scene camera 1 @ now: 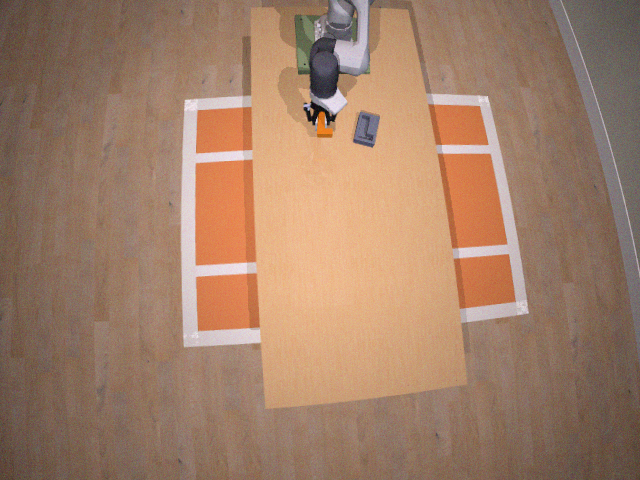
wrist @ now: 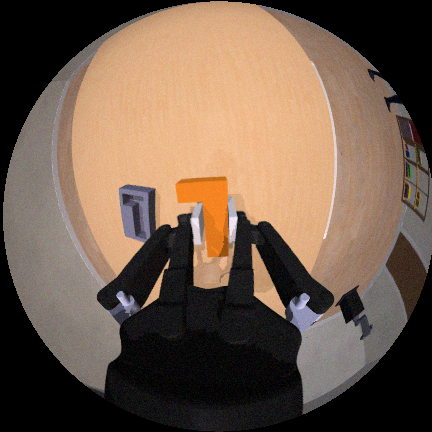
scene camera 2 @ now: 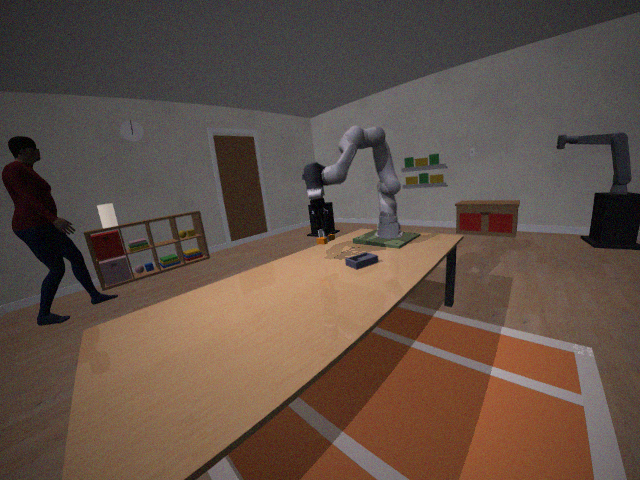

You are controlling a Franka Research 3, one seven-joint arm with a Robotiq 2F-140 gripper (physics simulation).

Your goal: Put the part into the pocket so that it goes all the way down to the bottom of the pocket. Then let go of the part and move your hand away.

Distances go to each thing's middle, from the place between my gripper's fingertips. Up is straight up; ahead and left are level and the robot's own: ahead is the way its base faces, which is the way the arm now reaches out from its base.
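Pocket block point(wrist: 137, 203): my gripper is 21 cm to the right of it and 8 cm above it. Orange L-shaped part point(wrist: 212, 191): 1 cm to the left of my hand, 1 cm behind it and 2 cm above it.
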